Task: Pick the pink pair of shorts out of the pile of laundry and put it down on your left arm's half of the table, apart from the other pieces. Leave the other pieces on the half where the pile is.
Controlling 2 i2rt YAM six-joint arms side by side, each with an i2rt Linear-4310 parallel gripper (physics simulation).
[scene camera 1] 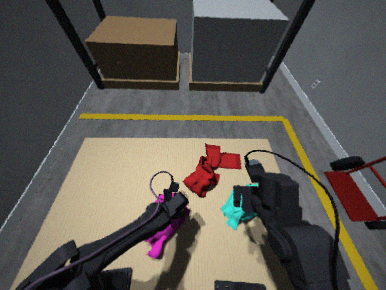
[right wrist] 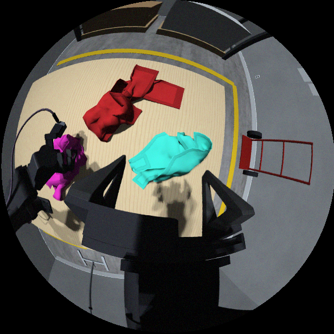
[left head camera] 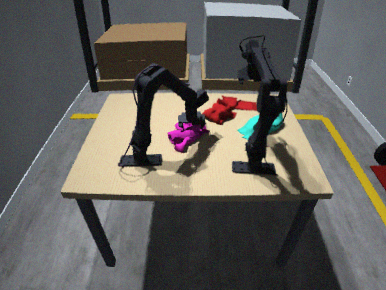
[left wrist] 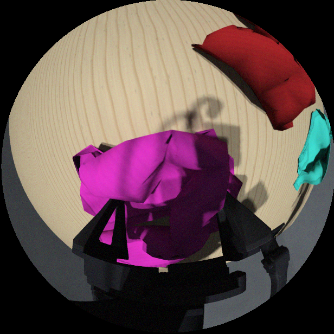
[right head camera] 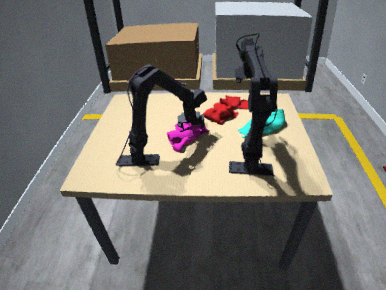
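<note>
The crumpled pink shorts [left head camera: 184, 139] [right head camera: 182, 139] [scene camera 1: 157, 247] [left wrist: 125, 172] [right wrist: 59, 182] lie bunched on the table, a little left of its middle in the left head camera. My left gripper [left head camera: 192, 125] [left wrist: 161, 188] is open, low over the shorts, with its fingers on either side of part of the cloth; whether the tips touch it I cannot tell. A red piece [left head camera: 220, 110] [scene camera 1: 201, 181] [left wrist: 260, 65] [right wrist: 107, 117] and a turquoise piece [right head camera: 275, 122] [scene camera 1: 232, 207] [right wrist: 170, 155] lie apart to the right. My right gripper [right wrist: 166, 166] is open and empty, high above the turquoise piece.
A brown box [left head camera: 142, 52] [scene camera 1: 132, 55] and a grey box [left head camera: 250, 45] [scene camera 1: 237, 47] stand beyond the table's far edge. A red hand cart [scene camera 1: 352, 196] [right wrist: 246, 152] is on the floor at the right. The right arm stands at the table's right side.
</note>
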